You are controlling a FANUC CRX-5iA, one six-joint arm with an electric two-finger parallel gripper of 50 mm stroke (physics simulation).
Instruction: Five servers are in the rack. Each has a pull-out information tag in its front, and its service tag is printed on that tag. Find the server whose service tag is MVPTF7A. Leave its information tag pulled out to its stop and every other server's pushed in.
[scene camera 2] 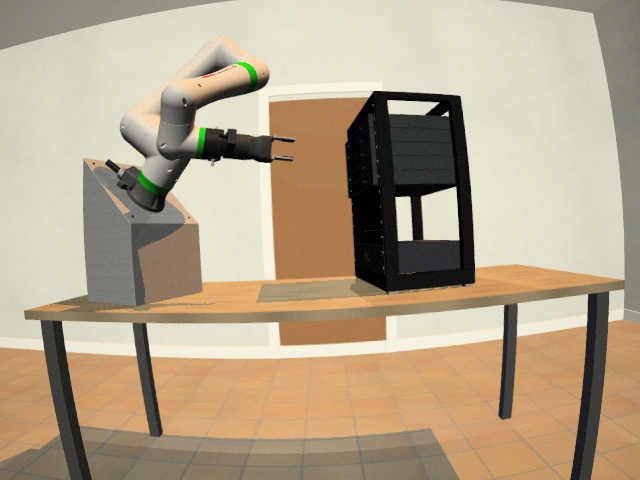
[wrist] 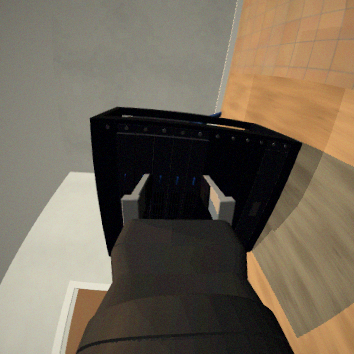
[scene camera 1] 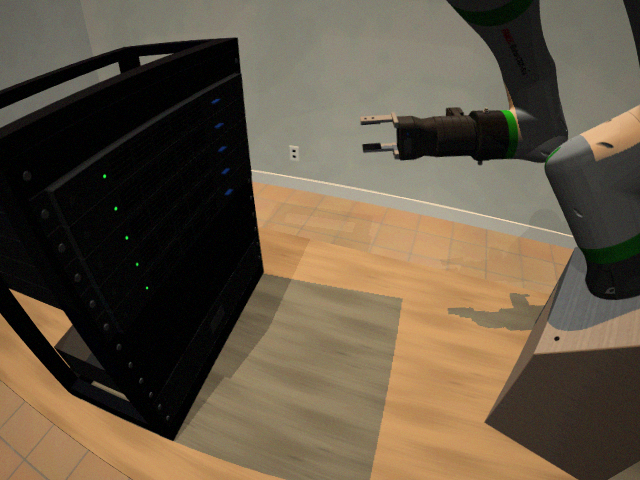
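Seen in the pictures: gripper, fingertip midpoint: point(scene camera 2: 293, 149) point(wrist: 175, 184) point(scene camera 1: 361, 134); arm's base at its link origin: point(scene camera 2: 144, 198) point(scene camera 1: 628, 273).
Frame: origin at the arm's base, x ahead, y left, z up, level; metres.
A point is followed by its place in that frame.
Note:
The black rack point(scene camera 1: 36, 338) @(z -0.123, x 1.038, y 0.149 m) point(scene camera 2: 385, 206) @(z -0.081, x 0.721, y -0.299 m) point(wrist: 102, 175) @(z 0.250, x 0.734, y -0.150 m) stands upright on the table. The five dark servers point(scene camera 1: 170, 180) @(z 0.117, x 0.741, y -0.008 m) point(scene camera 2: 423, 149) @(z 0.095, x 0.868, y -0.292 m) point(wrist: 162, 155) @(z 0.096, x 0.709, y -0.219 m) are stacked in its upper part. A column of blue marks point(scene camera 1: 222, 148) @(z 0.099, x 0.714, y -0.156 m) point(wrist: 177, 180) @(z 0.052, x 0.710, y -0.156 m) and a column of green lights point(scene camera 1: 126, 237) @(z 0.098, x 0.759, y 0.103 m) show on their fronts. No tag is seen standing out clearly, and no service tag print can be read. My gripper point(scene camera 1: 362, 134) @(z 0.096, x 0.473, y -0.240 m) point(scene camera 2: 294, 149) @(z 0.096, x 0.473, y -0.240 m) point(wrist: 175, 184) @(z 0.096, x 0.473, y -0.240 m) is open and empty. It points level at the server fronts, well apart from them, and its fingers hide part of them in the wrist view.
The wooden table point(scene camera 1: 444, 403) @(z -0.334, x 0.265, y 0.054 m) point(scene camera 2: 320, 313) @(z -0.344, x 0.480, y -0.429 m) carries a grey-brown mat-like area point(scene camera 1: 320, 361) @(z -0.334, x 0.531, y -0.036 m) point(scene camera 2: 305, 292) @(z -0.334, x 0.519, y -0.094 m) in front of the rack. The arm's angled pedestal point(scene camera 1: 568, 408) @(z -0.162, x 0.103, y 0.157 m) point(scene camera 2: 111, 248) @(z -0.160, x -0.096, y -0.126 m) stands opposite the rack. A small blue thing point(wrist: 215, 115) shows past the rack's edge. A wall is behind.

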